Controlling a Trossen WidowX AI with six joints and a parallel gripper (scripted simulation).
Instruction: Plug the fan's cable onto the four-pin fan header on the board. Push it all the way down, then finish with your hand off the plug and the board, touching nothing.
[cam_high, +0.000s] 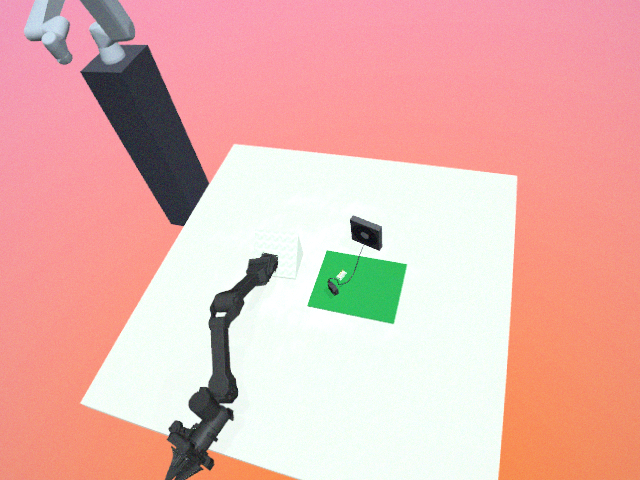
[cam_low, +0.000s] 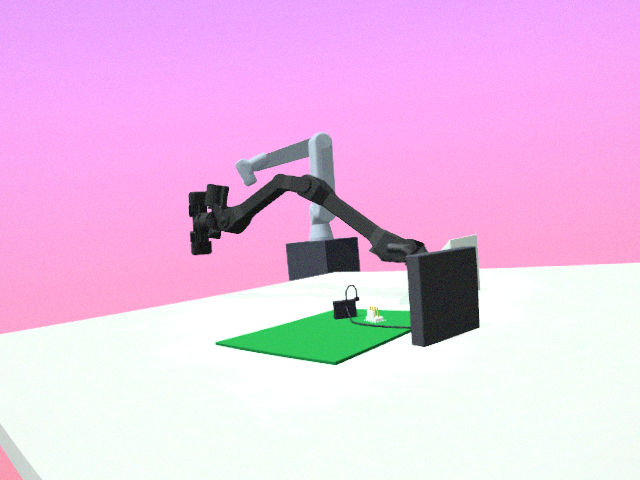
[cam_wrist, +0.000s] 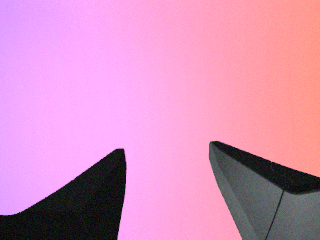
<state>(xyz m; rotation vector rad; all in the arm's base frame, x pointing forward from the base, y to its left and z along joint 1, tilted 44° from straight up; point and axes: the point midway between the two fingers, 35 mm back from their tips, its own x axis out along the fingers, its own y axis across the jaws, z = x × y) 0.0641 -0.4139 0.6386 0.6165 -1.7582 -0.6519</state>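
Now: gripper tip 19 cm short of the dark fan plug, 73 cm to the right of it and 20 cm above it. Round my gripper tip: green board (27 cm ahead, 77 cm to the left, 23 cm below); then white four-pin fan header (20 cm ahead, 80 cm to the left, 22 cm below); then fan (25 cm ahead, 95 cm to the left, 16 cm below).
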